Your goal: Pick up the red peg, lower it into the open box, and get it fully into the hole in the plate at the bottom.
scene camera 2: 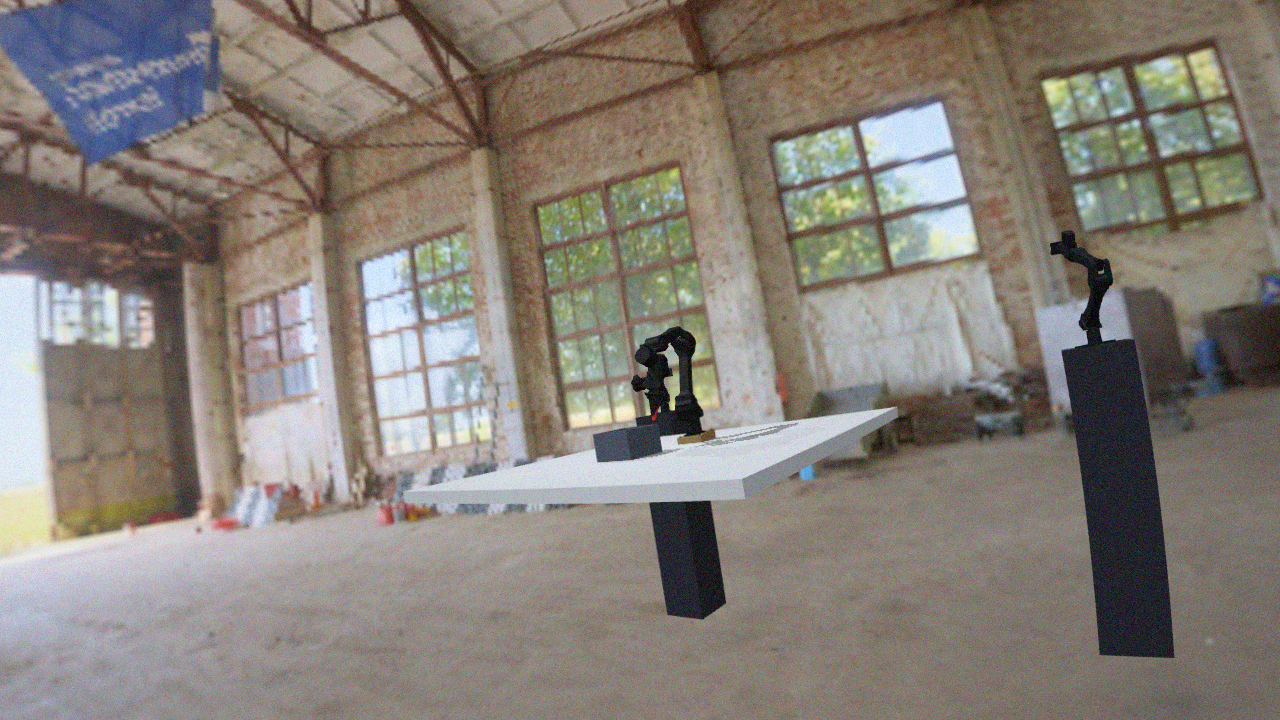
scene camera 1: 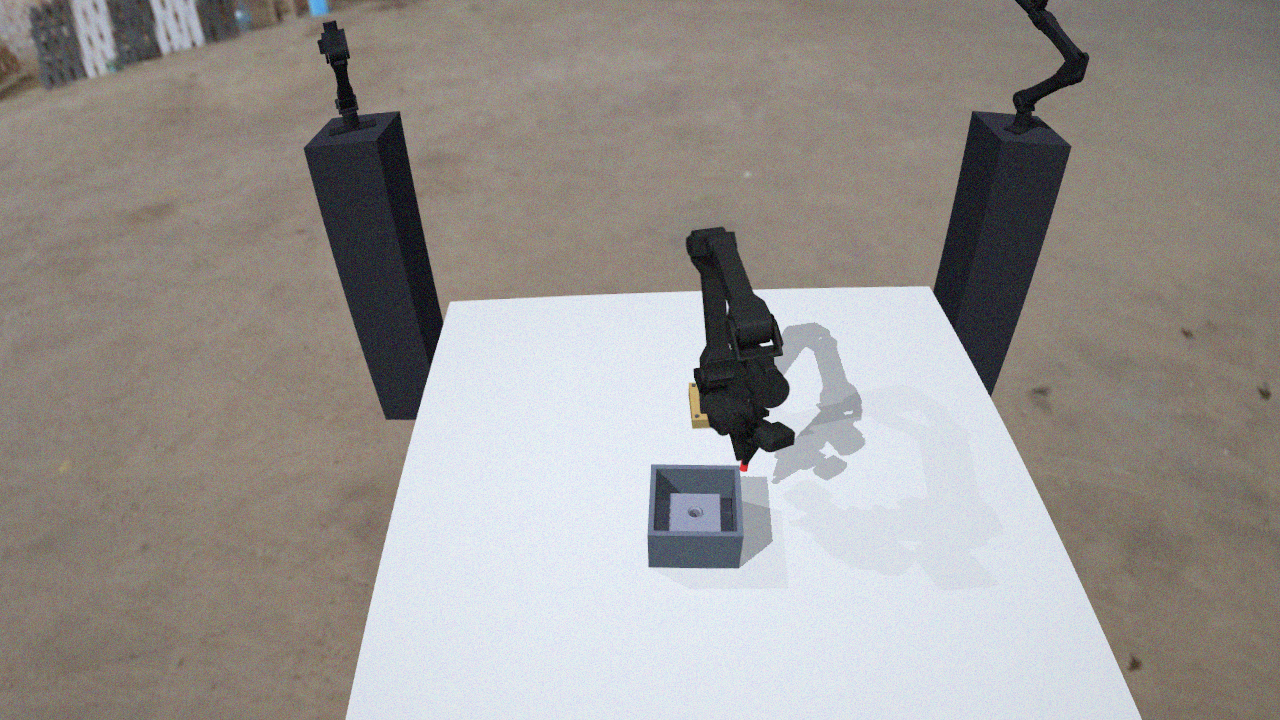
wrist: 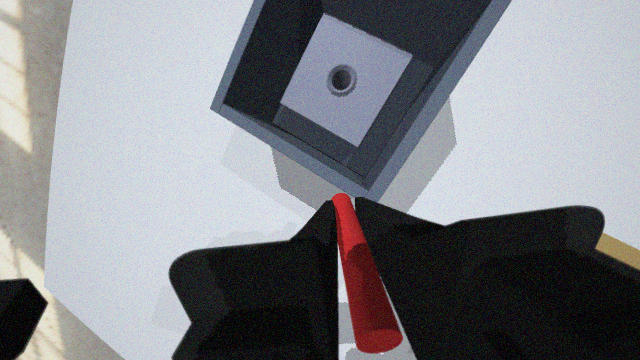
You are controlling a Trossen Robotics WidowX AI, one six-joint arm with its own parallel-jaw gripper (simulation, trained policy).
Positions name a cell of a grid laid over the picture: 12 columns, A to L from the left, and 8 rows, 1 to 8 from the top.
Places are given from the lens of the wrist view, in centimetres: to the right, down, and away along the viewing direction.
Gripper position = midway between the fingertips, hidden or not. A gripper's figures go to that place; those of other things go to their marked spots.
my gripper (wrist: G5): 1, 2, 11
red peg (wrist: H8): 2, 4, 5
light plate (wrist: G2): 2, -10, 18
The marked spots on the red peg and the light plate are 19 cm apart.
